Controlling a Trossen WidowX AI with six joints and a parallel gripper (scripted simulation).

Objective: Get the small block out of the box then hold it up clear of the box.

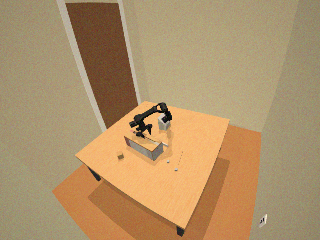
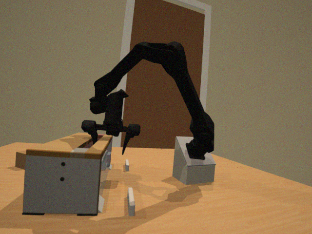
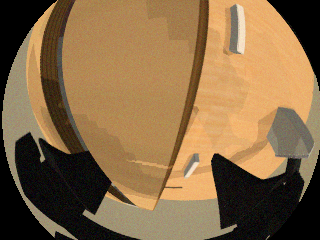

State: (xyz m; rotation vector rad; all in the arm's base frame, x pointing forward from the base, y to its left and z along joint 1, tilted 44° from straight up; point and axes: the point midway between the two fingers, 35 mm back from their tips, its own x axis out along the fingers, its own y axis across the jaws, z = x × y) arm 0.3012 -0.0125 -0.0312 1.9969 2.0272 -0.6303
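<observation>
The tan block is 50 mm ahead of my gripper tip and 20 mm to the left of it. From my gripper tip the other things lie so: thin stick: 30 mm ahead, 370 mm to the left, 80 mm below; box: 40 mm ahead, 20 mm below; brown block: 280 mm ahead, 140 mm to the right, 60 mm below.
</observation>
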